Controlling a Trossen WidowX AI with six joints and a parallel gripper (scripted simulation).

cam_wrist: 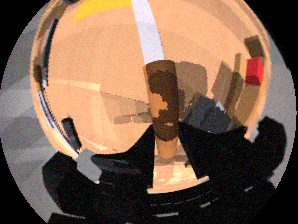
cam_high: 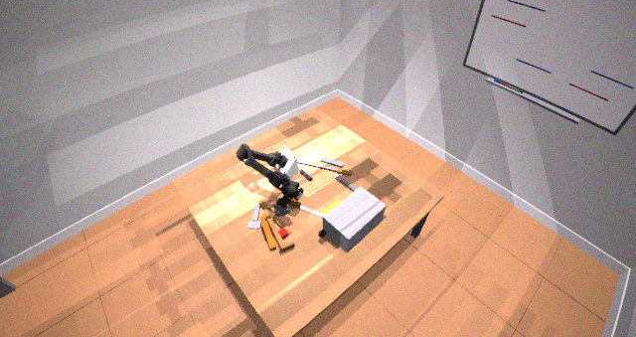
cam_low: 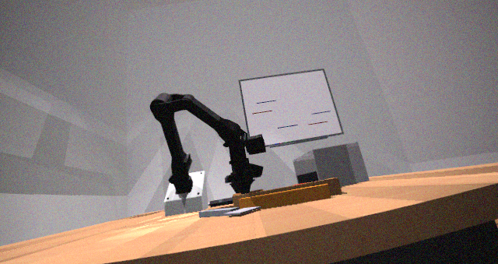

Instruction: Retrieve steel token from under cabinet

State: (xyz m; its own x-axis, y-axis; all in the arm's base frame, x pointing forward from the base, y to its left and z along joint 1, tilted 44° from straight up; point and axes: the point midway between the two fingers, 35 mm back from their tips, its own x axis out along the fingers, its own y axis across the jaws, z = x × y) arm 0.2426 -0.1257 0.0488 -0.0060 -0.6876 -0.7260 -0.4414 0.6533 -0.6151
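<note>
My gripper tip is now 70 mm to the left of the grey block, 20 mm short of it and 10 mm below it. Also, from my gripper tip: orange bar: 220 mm to the right, 110 mm ahead, 10 mm above; thin wooden stick: 130 mm to the right, 30 mm ahead; red block: 170 mm ahead, 160 mm to the right, 10 mm above.
</note>
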